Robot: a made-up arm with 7 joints.
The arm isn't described. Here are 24 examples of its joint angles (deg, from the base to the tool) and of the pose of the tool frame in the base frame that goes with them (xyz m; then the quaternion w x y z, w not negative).
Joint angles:
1: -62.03 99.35 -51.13 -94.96 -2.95 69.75 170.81
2: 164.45 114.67 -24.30 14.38 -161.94 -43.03 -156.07
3: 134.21 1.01 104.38 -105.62 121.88 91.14 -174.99
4: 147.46 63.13 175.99 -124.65 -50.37 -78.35 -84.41
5: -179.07 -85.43 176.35 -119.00 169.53 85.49 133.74
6: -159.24 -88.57 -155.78 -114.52 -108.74 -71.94 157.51
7: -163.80 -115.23 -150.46 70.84 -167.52 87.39 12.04
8: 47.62 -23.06 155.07 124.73 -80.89 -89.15 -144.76
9: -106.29 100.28 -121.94 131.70 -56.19 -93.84 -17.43
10: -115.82 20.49 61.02 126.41 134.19 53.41 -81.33
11: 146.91 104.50 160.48 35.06 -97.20 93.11 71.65
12: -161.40 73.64 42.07 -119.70 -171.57 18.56 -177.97
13: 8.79 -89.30 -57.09 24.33 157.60 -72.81 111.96
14: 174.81 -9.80 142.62 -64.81 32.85 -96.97 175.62
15: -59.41 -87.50 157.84 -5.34 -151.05 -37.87 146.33
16: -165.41 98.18 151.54 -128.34 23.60 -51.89 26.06
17: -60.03 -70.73 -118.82 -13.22 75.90 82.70 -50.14
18: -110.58 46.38 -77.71 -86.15 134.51 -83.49 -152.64
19: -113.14 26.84 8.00 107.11 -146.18 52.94 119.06
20: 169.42 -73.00 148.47 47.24 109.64 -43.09 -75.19
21: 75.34 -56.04 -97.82 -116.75 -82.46 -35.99 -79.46
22: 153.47 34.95 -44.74 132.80 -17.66 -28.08 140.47
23: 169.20 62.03 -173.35 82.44 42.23 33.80 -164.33
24: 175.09 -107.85 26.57 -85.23 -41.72 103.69 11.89
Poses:
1: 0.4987 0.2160 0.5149 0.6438 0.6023 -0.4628 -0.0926
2: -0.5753 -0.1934 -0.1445 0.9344 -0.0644 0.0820 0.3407
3: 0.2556 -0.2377 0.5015 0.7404 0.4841 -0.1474 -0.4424
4: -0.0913 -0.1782 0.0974 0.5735 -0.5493 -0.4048 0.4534
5: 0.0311 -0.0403 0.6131 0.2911 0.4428 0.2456 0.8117
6: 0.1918 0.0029 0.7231 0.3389 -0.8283 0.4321 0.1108
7: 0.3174 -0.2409 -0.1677 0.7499 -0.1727 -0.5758 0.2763
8: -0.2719 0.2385 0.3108 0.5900 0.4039 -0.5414 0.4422
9: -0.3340 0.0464 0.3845 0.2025 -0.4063 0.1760 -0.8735
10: 0.2745 0.3069 0.3911 0.5255 0.6441 -0.3868 -0.3991
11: -0.6384 -0.2245 0.3220 0.6531 0.5124 -0.1131 0.5460
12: -0.0603 -0.2425 0.6303 0.4712 -0.1094 -0.7785 -0.3999
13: -0.6182 0.3116 0.4487 0.4347 0.6543 0.4125 -0.4612
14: -0.2244 -0.1996 0.7786 0.8976 0.2010 0.3268 0.2170
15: -0.4228 -0.6648 0.3326 0.8434 -0.3165 0.3855 0.1995
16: 0.0098 -0.1221 0.0583 0.4171 0.5675 -0.3939 -0.5907
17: -0.3033 -0.5509 0.6826 0.3358 0.3658 0.8641 -0.0824
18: 0.2708 0.3273 0.7205 0.0432 0.1099 0.9930 0.0100
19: -0.1659 0.4835 0.3645 0.5269 0.0844 0.7142 -0.4529
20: 0.6129 0.3541 0.2510 0.4161 0.4682 0.4555 -0.6326
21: -0.3942 -0.0776 0.4959 0.5665 -0.6269 0.5140 0.1479
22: -0.1277 -0.3243 0.2007 0.0290 0.0843 0.3995 0.9124
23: -0.0748 -0.1112 0.8884 0.4518 -0.3924 -0.8012 0.0076
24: 0.3393 -0.1633 -0.0757 0.5787 -0.4345 -0.6835 0.0955
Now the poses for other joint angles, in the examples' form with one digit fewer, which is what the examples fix.
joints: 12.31 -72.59 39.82 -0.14 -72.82 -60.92 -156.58
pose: -0.741 0.092 0.471 0.880 -0.153 0.446 0.056
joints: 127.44 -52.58 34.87 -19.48 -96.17 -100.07 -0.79
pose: 0.348 0.520 0.610 0.729 0.526 0.116 0.422
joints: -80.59 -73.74 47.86 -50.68 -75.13 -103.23 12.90
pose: -0.225 -0.557 0.212 0.431 0.318 -0.150 -0.831
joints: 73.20 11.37 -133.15 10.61 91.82 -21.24 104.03
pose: 0.059 -0.065 1.116 0.047 -0.383 0.916 -0.107
